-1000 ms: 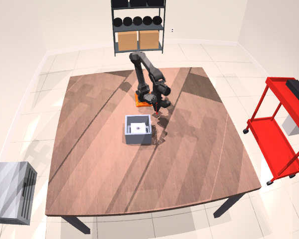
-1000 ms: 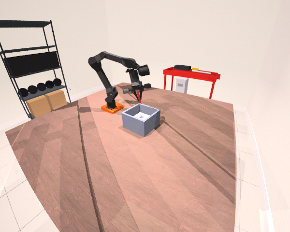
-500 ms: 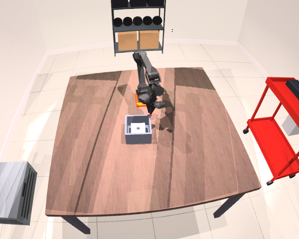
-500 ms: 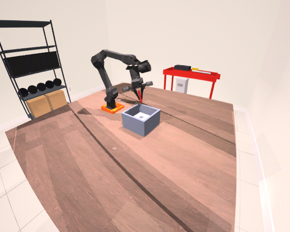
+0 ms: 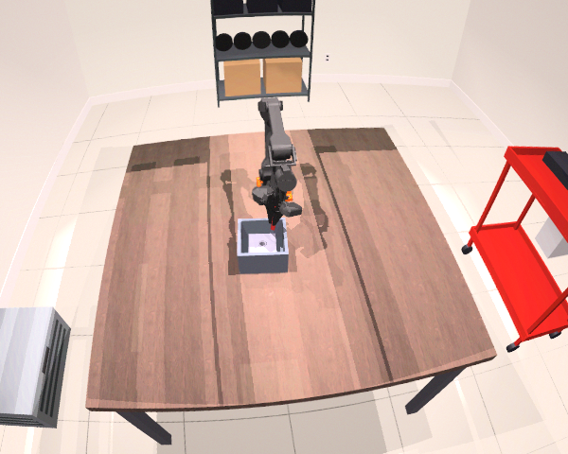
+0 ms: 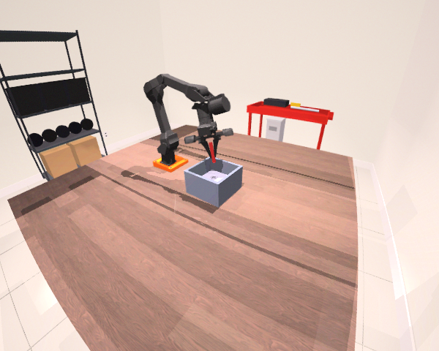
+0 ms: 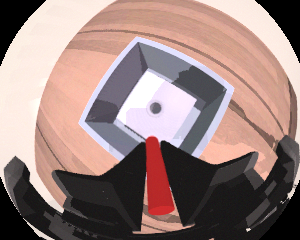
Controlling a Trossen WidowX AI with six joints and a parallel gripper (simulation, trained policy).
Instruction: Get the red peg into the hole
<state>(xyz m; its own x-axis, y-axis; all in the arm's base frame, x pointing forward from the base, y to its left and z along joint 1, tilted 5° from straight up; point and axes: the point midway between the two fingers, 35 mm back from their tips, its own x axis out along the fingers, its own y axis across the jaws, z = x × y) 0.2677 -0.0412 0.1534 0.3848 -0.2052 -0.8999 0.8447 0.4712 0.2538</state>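
Right now the red peg is 1 cm behind my gripper tip, 1 cm to the left of it and 2 cm above it. The rest, counted from my gripper tip: grey box 2 cm ahead, 4 cm to the right, 9 cm below.
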